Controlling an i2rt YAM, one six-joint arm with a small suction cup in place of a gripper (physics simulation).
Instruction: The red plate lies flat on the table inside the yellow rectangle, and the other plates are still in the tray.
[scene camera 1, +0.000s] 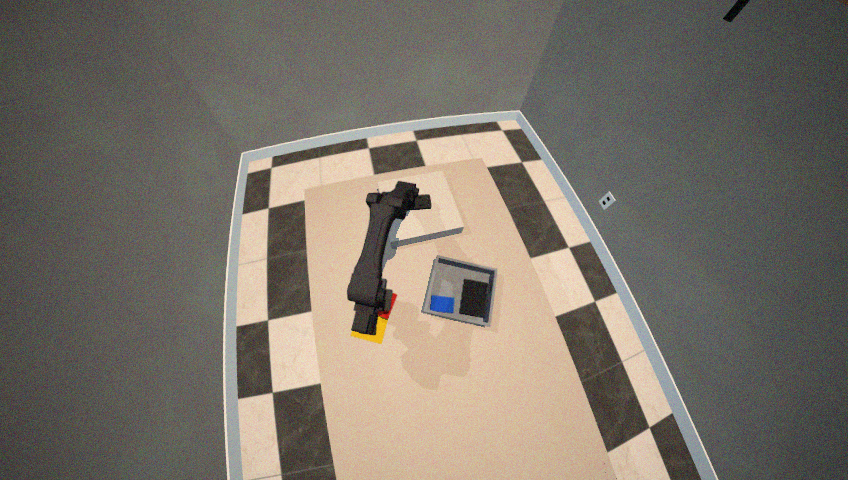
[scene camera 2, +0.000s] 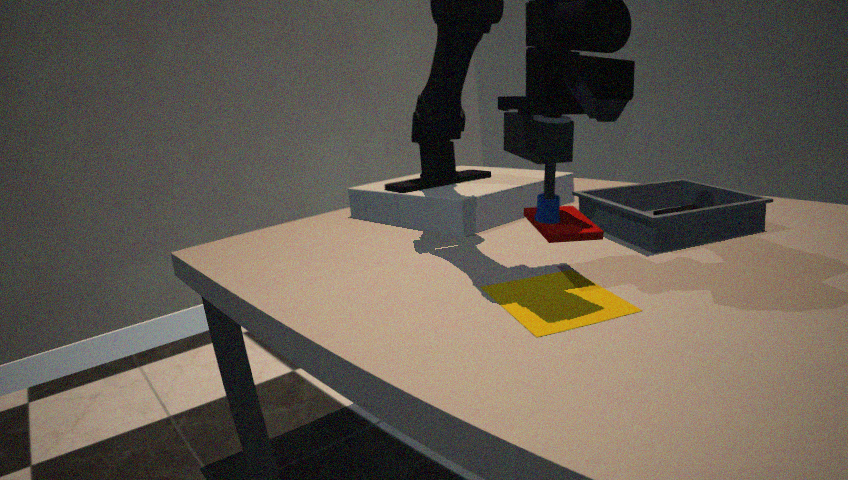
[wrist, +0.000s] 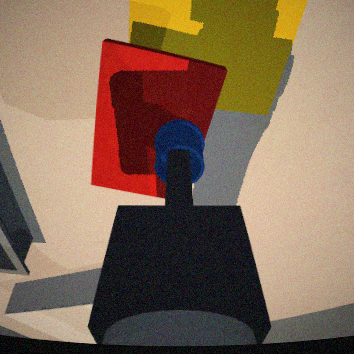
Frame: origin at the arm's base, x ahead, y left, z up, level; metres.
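Seen in the pictures: hand at its tool point: (scene camera 2: 547, 228) (wrist: 178, 133); arm's base at its link origin: (scene camera 2: 439, 182).
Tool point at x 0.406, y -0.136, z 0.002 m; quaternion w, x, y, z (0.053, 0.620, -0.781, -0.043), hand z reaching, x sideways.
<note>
Offsets run from my tool point to a thing's middle. "spot": to the spot under its first point.
My suction cup (scene camera 2: 547, 209) (wrist: 179, 135) is on the red plate @(dx +0.009, dy +0.015, dz +0.005 m) (scene camera 1: 389, 312) (scene camera 2: 565, 231) (wrist: 107, 125), off-centre near one edge, and holds it roughly level above the table. The yellow rectangle @(spot: dx +0.105, dy -0.011, dz -0.059 m) (scene camera 1: 380, 333) (scene camera 2: 615, 300) (wrist: 145, 15) lies flat on the table, partly in the arm's shadow. In the wrist view the plate overlaps its near edge. In scene camera 1 the arm hides the cup and part of the rectangle. A blue plate @(dx +0.023, dy +0.228, dz -0.051 m) (scene camera 1: 442, 303) and a black plate @(dx +0.014, dy +0.353, dz -0.051 m) (scene camera 1: 474, 297) lie in the grey tray @(dx -0.015, dy +0.305, dz -0.034 m) (scene camera 1: 494, 291) (scene camera 2: 708, 231) (wrist: 10, 205).
The tray's raised walls stand beside the held plate, on the right in both scene views. The arm's pale base block (scene camera 1: 440, 208) (scene camera 2: 386, 208) stands behind. The table's edge (scene camera 2: 368, 368) runs along the left and front in scene camera 2.
</note>
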